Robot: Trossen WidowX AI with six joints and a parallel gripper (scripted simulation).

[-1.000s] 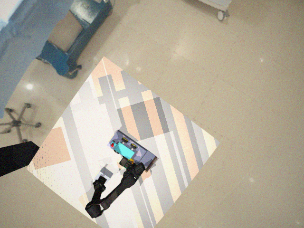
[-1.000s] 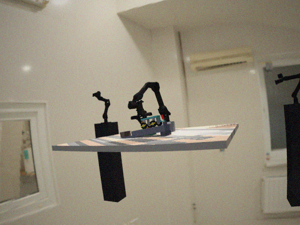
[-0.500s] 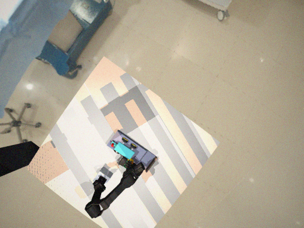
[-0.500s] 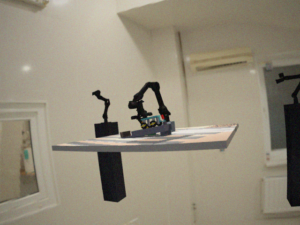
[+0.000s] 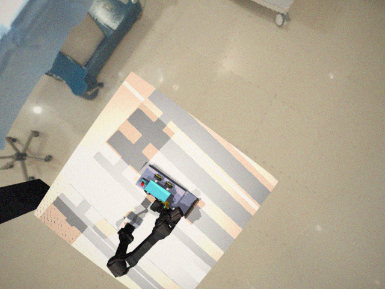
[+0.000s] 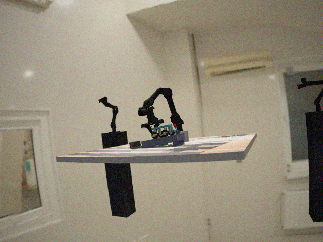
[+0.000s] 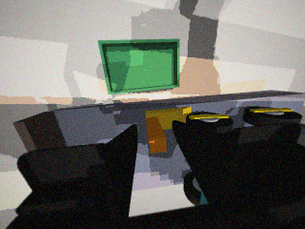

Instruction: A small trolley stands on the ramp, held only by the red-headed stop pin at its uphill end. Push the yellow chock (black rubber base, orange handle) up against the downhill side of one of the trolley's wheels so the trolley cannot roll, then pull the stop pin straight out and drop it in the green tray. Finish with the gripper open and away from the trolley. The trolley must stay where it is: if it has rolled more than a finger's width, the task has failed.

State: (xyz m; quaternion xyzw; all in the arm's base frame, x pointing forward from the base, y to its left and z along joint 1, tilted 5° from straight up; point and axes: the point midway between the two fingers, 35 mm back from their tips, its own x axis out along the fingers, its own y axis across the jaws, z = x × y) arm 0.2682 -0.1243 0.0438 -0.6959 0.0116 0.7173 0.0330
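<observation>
The yellow chock is 20 mm to the left of my gripper tip, 10 mm below it and 10 mm ahead of it. Round my gripper tip: grey ramp (100 mm to the left, 70 mm ahead, 50 mm below); green tray (100 mm below, 70 mm behind, 10 mm to the left); trolley (110 mm to the left, 70 mm ahead, 10 mm above).
</observation>
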